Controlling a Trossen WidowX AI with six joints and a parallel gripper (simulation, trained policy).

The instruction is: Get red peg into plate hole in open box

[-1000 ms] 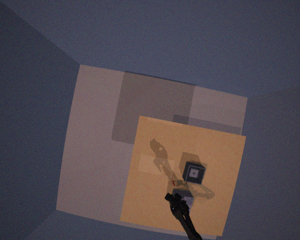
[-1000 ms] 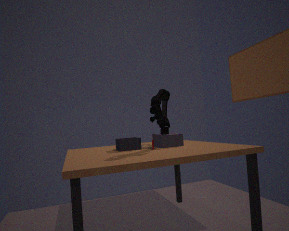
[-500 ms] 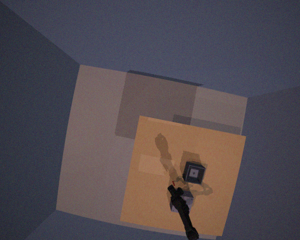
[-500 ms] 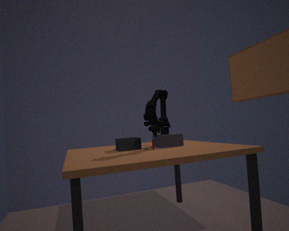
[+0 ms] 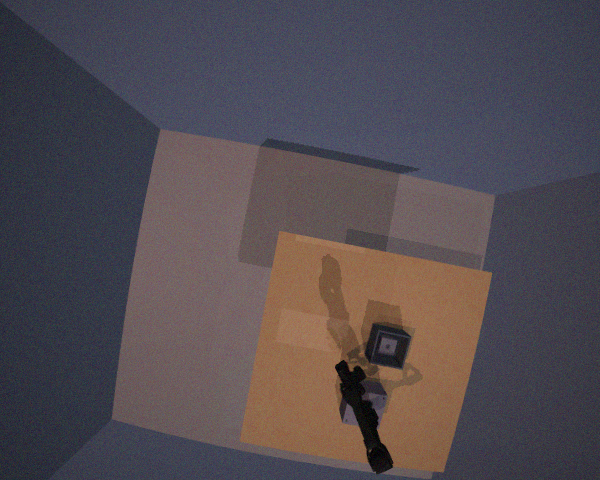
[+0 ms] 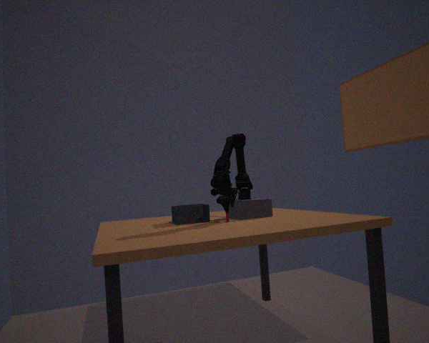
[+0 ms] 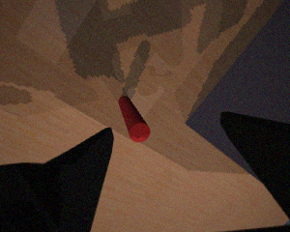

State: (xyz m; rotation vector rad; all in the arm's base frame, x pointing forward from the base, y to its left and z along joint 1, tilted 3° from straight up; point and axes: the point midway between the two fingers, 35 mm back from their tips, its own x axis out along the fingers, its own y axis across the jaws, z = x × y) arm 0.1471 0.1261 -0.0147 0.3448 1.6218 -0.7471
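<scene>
My gripper tip is 2 cm short of the red peg, 2 cm above it and 1 cm to the right of it. Round my gripper tip: grey plate (19 cm ahead, 18 cm to the right, 2 cm below); then dark box (19 cm ahead, 18 cm to the right, 4 cm below).
</scene>
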